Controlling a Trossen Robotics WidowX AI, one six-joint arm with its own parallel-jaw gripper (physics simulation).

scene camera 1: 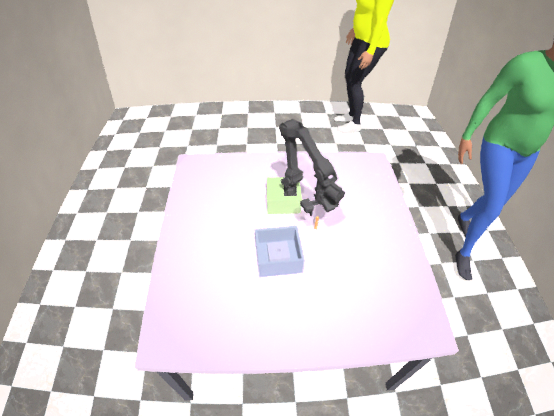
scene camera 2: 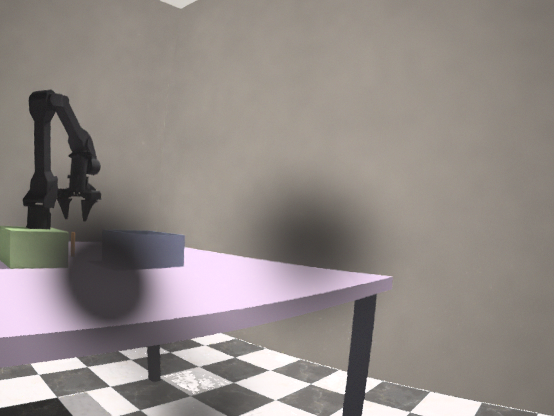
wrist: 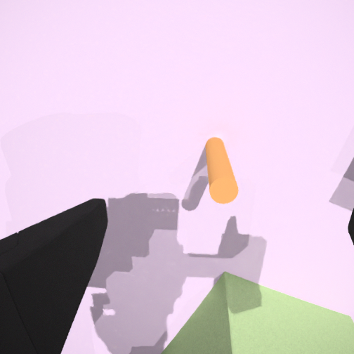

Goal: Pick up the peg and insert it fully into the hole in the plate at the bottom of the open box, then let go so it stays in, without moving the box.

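Frame: origin at the arm's base, x ahead, y left, z up, level; millimetres.
Seen in the pictures: gripper, fingertip midpoint: [scene camera 1: 319,212] [scene camera 2: 75,220]; arm's base at its link origin: [scene camera 1: 290,191] [scene camera 2: 37,228].
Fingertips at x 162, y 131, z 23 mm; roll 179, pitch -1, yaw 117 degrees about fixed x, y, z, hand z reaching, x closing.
Observation:
Offsets run from my fingertips to a thing's top centre. Level surfaces: height alone.
The orange peg {7 mm back, 5 mm right, 39 mm down} [scene camera 1: 316,223] [scene camera 2: 73,244] [wrist: 220,170] stands upright on the table, beside the green block and apart from the open box. The blue-grey open box {170 mm ahead, 186 mm right, 21 mm down} [scene camera 1: 281,268] [scene camera 2: 150,250] sits on the table. Inside it, the pale plate {170 mm ahead, 186 mm right, 58 mm down} [scene camera 1: 272,257] with a small dark hole lies on the bottom in scene camera 1; the box walls hide it in scene camera 2. My gripper [scene camera 1: 320,208] [scene camera 2: 76,219] [wrist: 233,215] is open and empty, pointing down, with its fingertips above the height of the peg's top. In the wrist view the peg shows between the fingers, a little above the line joining their tips.
A green block [scene camera 1: 283,204] [scene camera 2: 40,248] [wrist: 285,320] stands at the arm's base, close to the peg. The pink table {119 mm down} [scene camera 1: 210,310] [scene camera 2: 240,280] has its far edge behind the arm. Two people stand on the floor beyond the table in scene camera 1.

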